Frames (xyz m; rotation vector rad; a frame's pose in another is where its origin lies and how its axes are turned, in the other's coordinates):
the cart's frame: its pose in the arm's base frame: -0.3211 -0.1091 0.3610 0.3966 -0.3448 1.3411
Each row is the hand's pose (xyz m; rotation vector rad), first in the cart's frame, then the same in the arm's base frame.
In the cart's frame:
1: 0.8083 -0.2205 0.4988 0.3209 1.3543 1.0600
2: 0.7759 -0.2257 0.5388 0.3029 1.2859 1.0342
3: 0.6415 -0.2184 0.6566 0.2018 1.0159 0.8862
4: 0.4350 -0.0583 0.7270 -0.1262 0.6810 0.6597
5: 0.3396 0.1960 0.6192 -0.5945 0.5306 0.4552
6: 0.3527 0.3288 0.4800 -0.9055 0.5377 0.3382
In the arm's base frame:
1: 0.0464 0.3182 1.1567 -0.5835 0.9385 2.3599
2: 0.0446 0.2705 1.1768 -0.5350 0.8613 2.3514
3: 0.0094 0.1005 1.2196 -0.3606 0.5421 2.2493
4: -0.1891 -0.0824 1.1995 -0.3233 0.0267 1.9858
5: -0.4556 -0.0689 1.0803 -0.5603 -0.3780 1.6407
6: -0.5812 0.0313 0.9738 -0.7941 -0.5333 1.4072

